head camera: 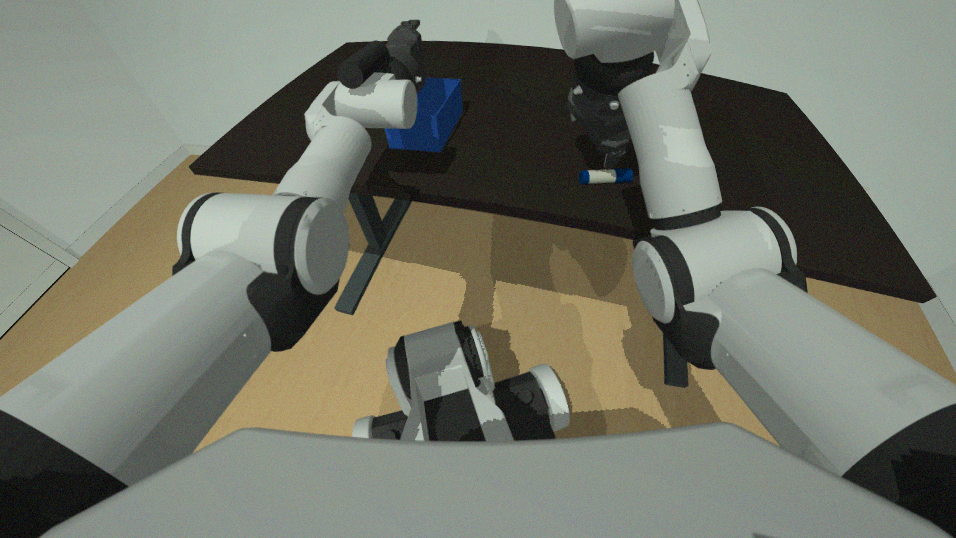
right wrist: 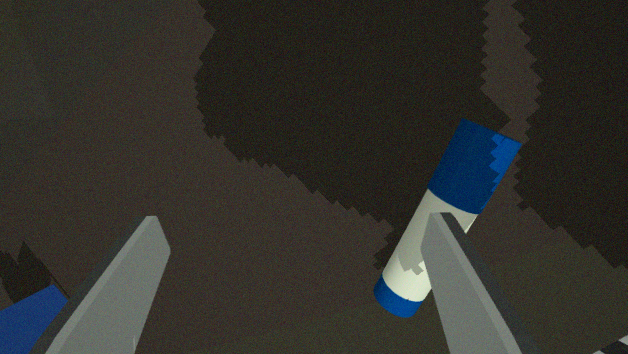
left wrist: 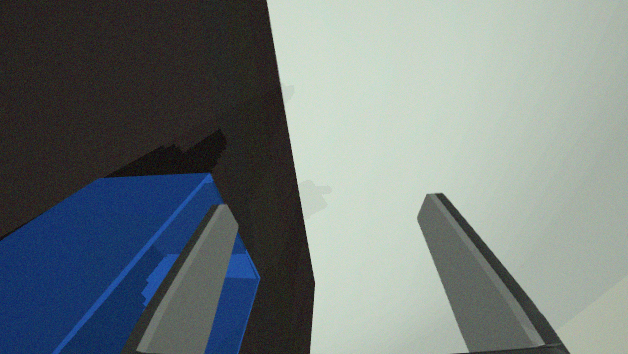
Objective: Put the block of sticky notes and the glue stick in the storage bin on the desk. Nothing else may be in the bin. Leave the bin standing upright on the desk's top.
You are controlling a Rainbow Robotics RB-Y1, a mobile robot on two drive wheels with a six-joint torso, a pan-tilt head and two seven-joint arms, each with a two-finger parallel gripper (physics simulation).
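Frame: origin at the robot's base, x ahead, y down, z left, level; metres.
Seen in the pictures: left gripper, fingertip midpoint: (head camera: 417, 50) (left wrist: 325, 211); right gripper, fingertip midpoint: (head camera: 592, 141) (right wrist: 293, 232).
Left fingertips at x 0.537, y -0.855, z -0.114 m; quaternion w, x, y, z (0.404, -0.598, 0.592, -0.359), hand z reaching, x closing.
Observation:
A point is followed by its place in that frame.
The blue storage bin (head camera: 415, 138) {y -0.747, x 0.387, z -0.067 m} (left wrist: 100, 220) {y -0.763, x 0.525, z -0.080 m} (right wrist: 30, 311) {y -0.750, x 0.490, z -0.181 m} stands upright on the desk, at the upper left in the head view; its inside is partly hidden. The glue stick (head camera: 603, 176) {y -0.739, x 0.189, z -0.342 m} (right wrist: 412, 240) {y -0.741, x 0.205, z -0.347 m}, white with blue ends, lies on the desk near the front edge. My right gripper (head camera: 613, 160) (right wrist: 293, 232) {y -0.769, x 0.248, z -0.349 m} is open and empty, pointing down above the desk; in the right wrist view one finger overlaps the stick's middle and the stick lies mostly towards that finger. My left gripper (left wrist: 325, 211) {y -0.855, x 0.538, z -0.114 m} is open and empty beside the bin; one finger overlaps the bin in its view. The sticky notes do not show.
The dark desk (head camera: 521, 140) {y -0.721, x 0.351, z -0.264 m} (left wrist: 125, 65) {y -0.721, x 0.632, z -0.079 m} (right wrist: 225, 240) {y -0.721, x 0.309, z -0.303 m} has its front edge just below the glue stick in the head view. A pale wall (left wrist: 450, 100) {y -1.217, x 0.972, z -0.485 m} stands beyond the desk's edge. A desk leg (head camera: 364, 267) stands below on the wooden floor (head camera: 407, 287) {y -0.001, x 0.579, z 0.066 m}.

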